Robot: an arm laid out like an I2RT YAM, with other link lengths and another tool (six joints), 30 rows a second.
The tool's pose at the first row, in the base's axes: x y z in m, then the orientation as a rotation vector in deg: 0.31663 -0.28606 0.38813 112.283 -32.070 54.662
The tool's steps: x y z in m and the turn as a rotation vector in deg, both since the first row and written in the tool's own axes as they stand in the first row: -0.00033 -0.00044 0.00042 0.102 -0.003 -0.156; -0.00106 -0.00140 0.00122 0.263 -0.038 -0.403; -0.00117 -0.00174 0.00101 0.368 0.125 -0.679; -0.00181 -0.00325 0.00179 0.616 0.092 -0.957; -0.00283 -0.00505 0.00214 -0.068 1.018 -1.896; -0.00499 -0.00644 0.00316 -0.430 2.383 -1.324; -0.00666 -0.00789 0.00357 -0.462 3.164 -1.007; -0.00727 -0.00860 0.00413 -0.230 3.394 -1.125; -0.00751 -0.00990 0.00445 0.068 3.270 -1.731; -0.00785 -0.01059 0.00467 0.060 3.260 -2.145; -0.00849 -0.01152 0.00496 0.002 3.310 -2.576
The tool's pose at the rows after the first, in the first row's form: 0.31690 -0.28618 0.38750 112.392 -31.873 54.608; 0.31744 -0.28633 0.38617 112.582 -31.578 54.495; 0.31752 -0.28597 0.38598 112.610 -31.162 54.522; 0.31848 -0.28582 0.38445 112.877 -30.800 54.429; 0.31923 -0.28515 0.38261 111.828 -29.575 54.396; 0.31929 -0.28523 0.37985 110.654 -29.528 55.846; 0.31943 -0.28478 0.37765 110.131 -29.422 56.744; 0.31977 -0.28486 0.37662 110.210 -29.082 56.986; 0.32065 -0.28444 0.37566 110.607 -28.419 56.630; 0.32100 -0.28426 0.37497 110.647 -28.005 56.358; 0.32137 -0.28400 0.37389 110.608 -27.560 56.107
